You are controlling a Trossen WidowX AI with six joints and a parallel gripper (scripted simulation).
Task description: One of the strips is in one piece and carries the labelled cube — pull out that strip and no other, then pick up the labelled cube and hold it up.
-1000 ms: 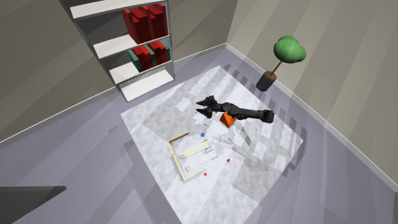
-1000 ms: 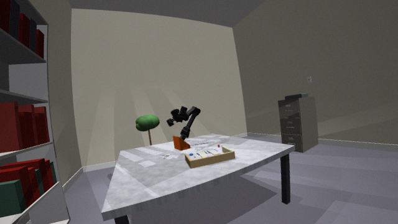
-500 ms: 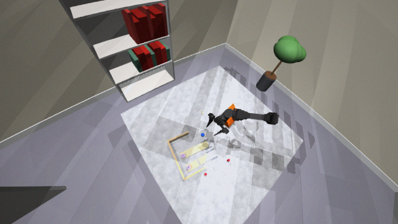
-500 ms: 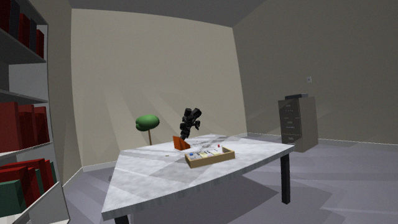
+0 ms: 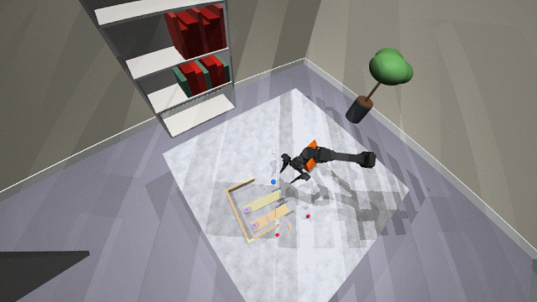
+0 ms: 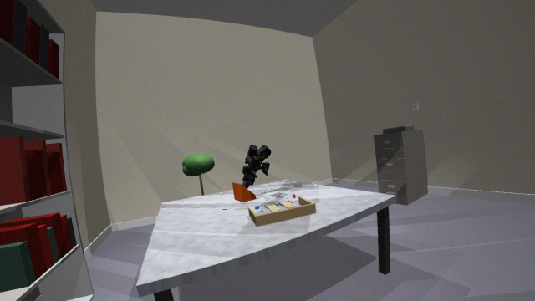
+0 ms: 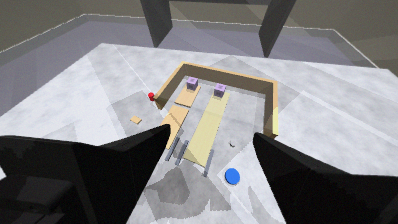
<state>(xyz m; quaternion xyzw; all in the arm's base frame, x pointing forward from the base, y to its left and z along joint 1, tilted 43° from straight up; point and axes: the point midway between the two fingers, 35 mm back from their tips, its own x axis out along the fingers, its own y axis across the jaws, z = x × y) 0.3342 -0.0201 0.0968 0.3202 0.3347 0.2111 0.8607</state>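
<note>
Right now the blue disc is 6 cm to the right of my gripper tip and 19 cm below it. Also, from my gripper tip: tan chip (8 cm ahead, 22 cm to the left, 20 cm below).
</note>
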